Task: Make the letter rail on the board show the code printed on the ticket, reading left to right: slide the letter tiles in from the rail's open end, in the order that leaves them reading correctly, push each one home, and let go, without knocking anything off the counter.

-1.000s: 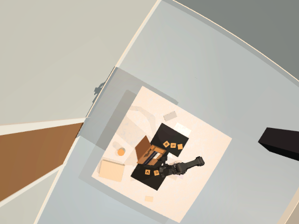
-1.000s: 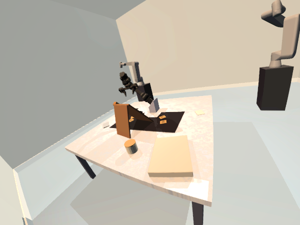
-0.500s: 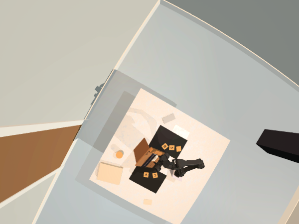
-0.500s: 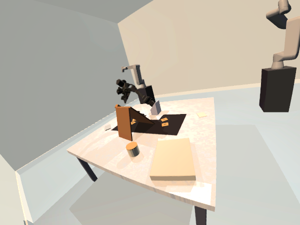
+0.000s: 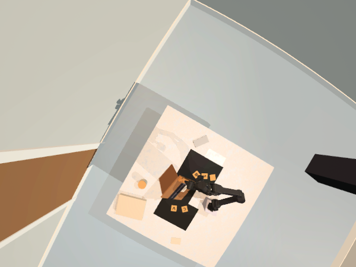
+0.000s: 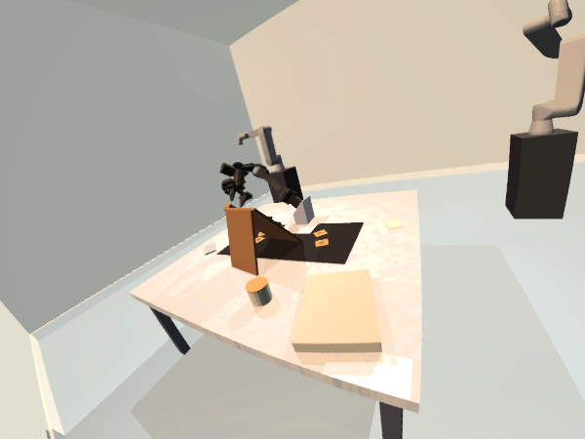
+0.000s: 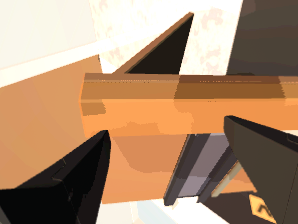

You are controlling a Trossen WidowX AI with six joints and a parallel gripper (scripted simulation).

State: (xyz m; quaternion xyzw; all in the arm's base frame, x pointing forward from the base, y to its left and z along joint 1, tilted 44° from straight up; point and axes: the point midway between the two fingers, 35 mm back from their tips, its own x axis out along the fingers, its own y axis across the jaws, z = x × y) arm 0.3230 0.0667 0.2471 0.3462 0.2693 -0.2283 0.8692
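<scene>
The letter tile is 10 cm behind my gripper tip, 5 cm to the right of it and 26 cm below it. Round my gripper tip: black mat: 17 cm behind, 13 cm to the left, 27 cm below; then grey block: 5 cm ahead, 35 cm to the right, 26 cm below; then white ticket: 6 cm behind, 11 cm to the left, 17 cm below.
</scene>
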